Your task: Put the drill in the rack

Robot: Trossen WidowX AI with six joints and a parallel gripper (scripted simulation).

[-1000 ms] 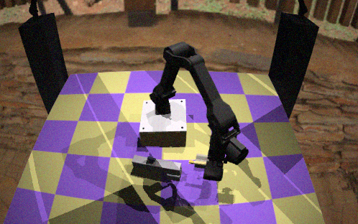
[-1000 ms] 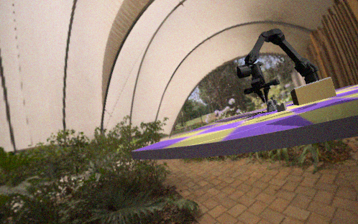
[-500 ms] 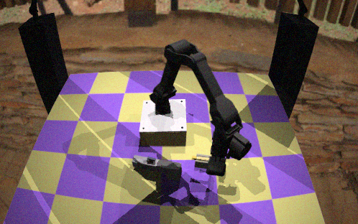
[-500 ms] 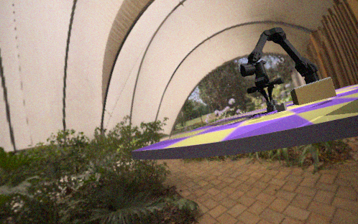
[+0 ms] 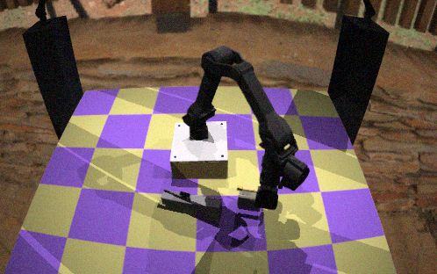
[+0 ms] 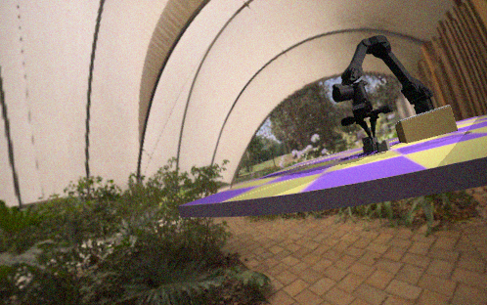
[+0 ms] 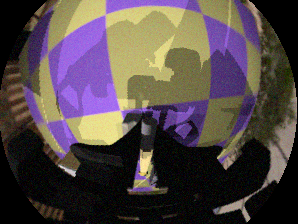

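The drill is 10 mm behind my gripper tip, 40 mm to the right of it and 30 mm above it. Round my gripper tip: dark rack (30 mm behind, 40 mm to the right, 40 mm below); then dark key (20 mm behind, 250 mm to the right, 10 mm below).
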